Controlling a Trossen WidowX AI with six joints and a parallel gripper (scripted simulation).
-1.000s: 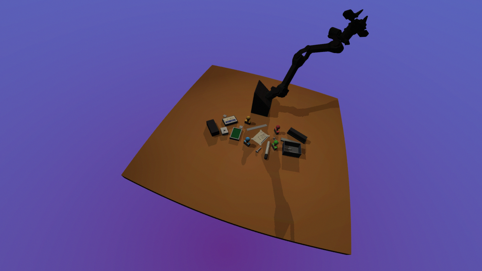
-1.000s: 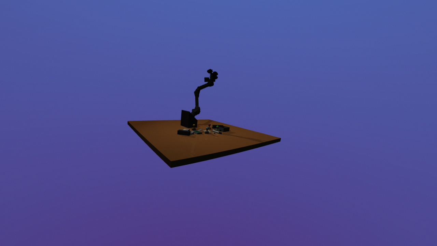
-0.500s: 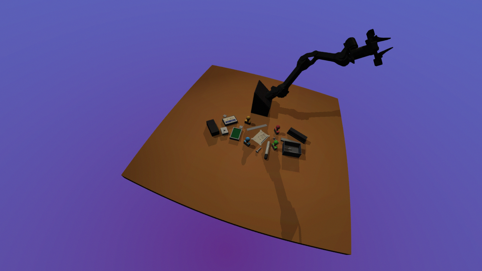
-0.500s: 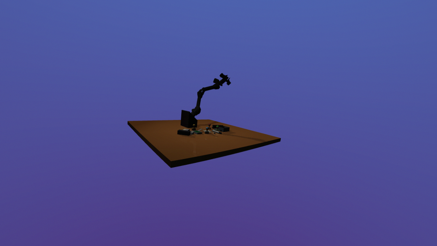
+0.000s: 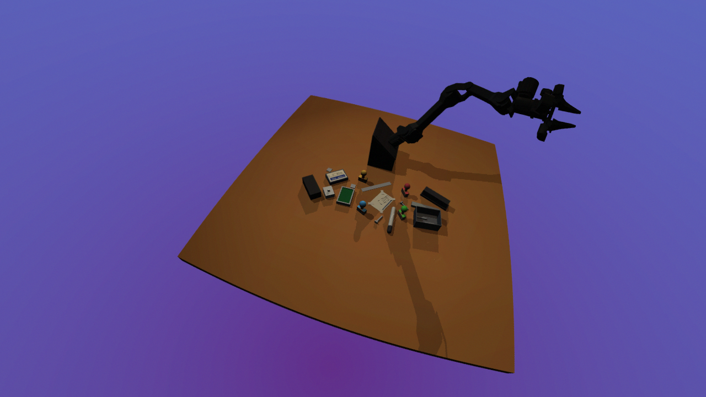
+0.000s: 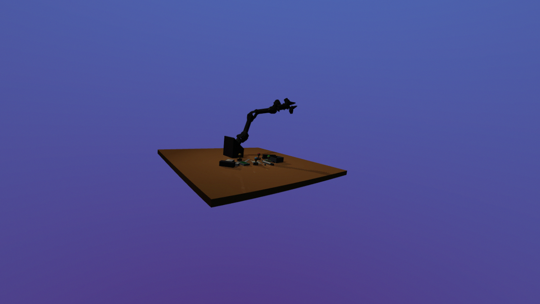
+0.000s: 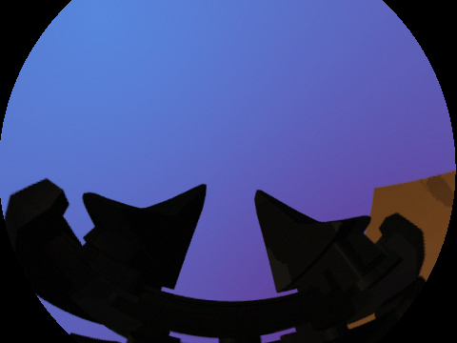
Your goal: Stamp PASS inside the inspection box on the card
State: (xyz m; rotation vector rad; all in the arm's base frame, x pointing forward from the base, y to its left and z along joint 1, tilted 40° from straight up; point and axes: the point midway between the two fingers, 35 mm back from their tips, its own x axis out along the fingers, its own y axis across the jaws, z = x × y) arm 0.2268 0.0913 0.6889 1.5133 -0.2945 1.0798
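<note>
Right now the green-knobbed PASS stamp is 80 mm ahead of my gripper tip, 450 mm to the right of it and 550 mm below it. From my gripper tip the other things lie so: red-knobbed stamp: 50 mm behind, 440 mm to the right, 550 mm below; then dark tray: 80 mm ahead, 340 mm to the right, 560 mm below; then dark bar: 50 mm behind, 300 mm to the right, 560 mm below.
</note>
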